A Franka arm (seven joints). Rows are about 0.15 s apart.
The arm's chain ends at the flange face. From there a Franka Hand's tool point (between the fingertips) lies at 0.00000 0.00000 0.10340 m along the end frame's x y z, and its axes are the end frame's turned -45 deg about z.
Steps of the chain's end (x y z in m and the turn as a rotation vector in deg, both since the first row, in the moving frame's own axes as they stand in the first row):
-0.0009, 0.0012, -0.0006, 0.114, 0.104, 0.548
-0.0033, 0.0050, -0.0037, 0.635, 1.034, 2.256
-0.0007, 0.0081, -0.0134, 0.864, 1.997, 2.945
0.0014, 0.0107, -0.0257, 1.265, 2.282, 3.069
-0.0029, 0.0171, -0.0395, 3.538, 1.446, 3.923
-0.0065, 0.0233, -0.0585, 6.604, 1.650, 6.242
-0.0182, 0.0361, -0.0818, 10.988, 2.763, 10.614
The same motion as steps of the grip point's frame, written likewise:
-0.0012, 0.0002, -0.0006, 0.007, 0.154, 0.548
-0.0037, 0.0018, -0.0037, -0.282, 1.180, 2.256
-0.0026, 0.0068, -0.0135, -0.801, 2.023, 2.945
-0.0021, 0.0100, -0.0258, -0.719, 2.508, 3.069
-0.0077, 0.0076, -0.0397, 1.479, 3.524, 3.923
-0.0102, 0.0062, -0.0592, 3.503, 5.836, 6.242
-0.0201, 0.0039, -0.0838, 5.816, 9.723, 10.614

